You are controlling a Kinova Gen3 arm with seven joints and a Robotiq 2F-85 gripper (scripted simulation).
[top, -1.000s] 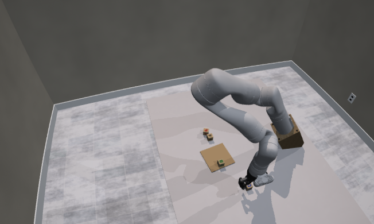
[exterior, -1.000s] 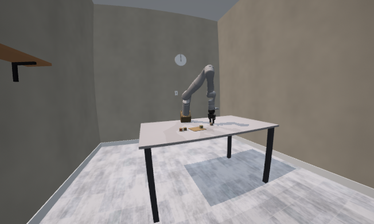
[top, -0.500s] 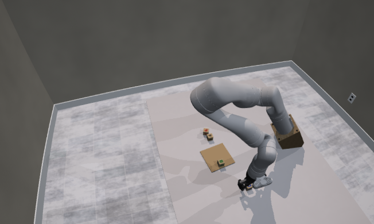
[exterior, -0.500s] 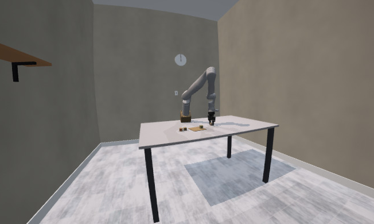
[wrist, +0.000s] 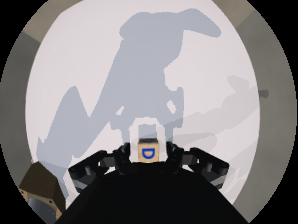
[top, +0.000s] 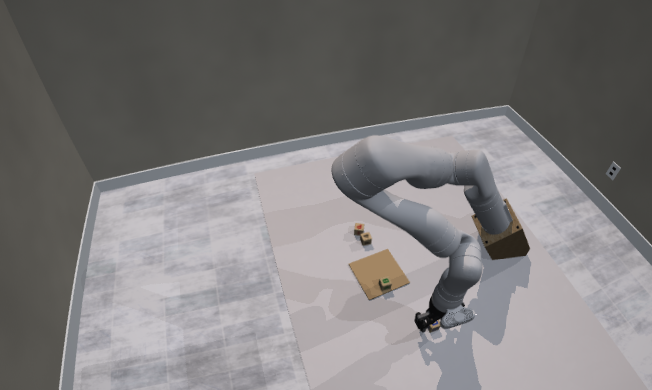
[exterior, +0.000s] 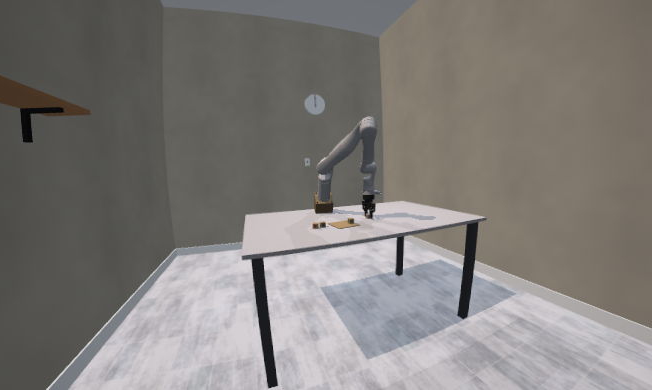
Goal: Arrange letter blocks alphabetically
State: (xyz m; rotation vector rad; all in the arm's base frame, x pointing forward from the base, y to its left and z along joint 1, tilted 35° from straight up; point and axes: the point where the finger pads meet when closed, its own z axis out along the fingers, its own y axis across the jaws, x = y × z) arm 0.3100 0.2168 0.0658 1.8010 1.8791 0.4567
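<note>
The tan mat is 22 cm to the right of my hand, 8 cm ahead of it and 2 cm below it. From my hand the other things lie so: block (34 cm to the right, 8 cm ahead).
</note>
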